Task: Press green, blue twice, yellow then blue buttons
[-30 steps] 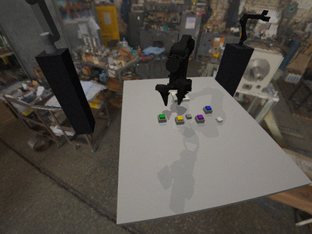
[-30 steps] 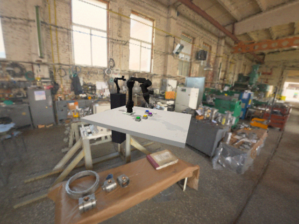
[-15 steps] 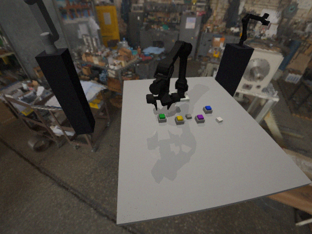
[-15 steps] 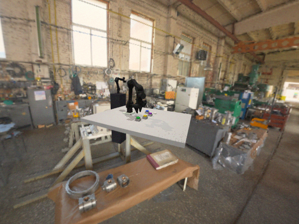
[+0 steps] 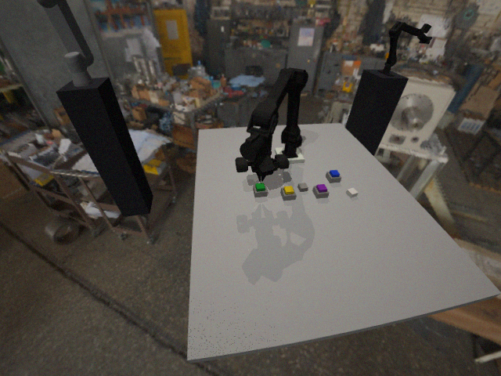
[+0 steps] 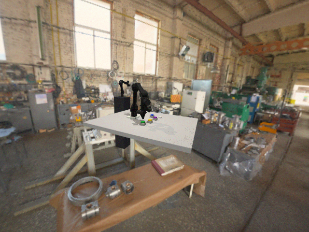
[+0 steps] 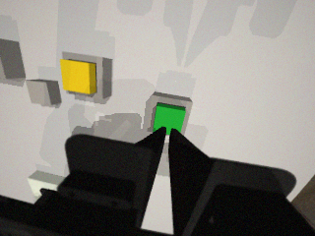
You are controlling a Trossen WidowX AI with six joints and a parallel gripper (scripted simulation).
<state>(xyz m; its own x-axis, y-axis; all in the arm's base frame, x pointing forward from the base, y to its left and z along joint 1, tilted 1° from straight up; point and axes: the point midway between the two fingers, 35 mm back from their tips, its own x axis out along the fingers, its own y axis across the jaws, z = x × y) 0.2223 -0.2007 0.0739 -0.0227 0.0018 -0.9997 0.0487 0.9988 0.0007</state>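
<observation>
Right now the green button is 30 mm below my gripper tip. From my gripper tip the other things lie so: purple button (240 mm to the left, 50 mm ahead, 30 mm below); then grey block (180 mm to the left, 50 mm below, 10 mm ahead); then yellow button (110 mm to the left, 40 mm ahead, 30 mm below).
</observation>
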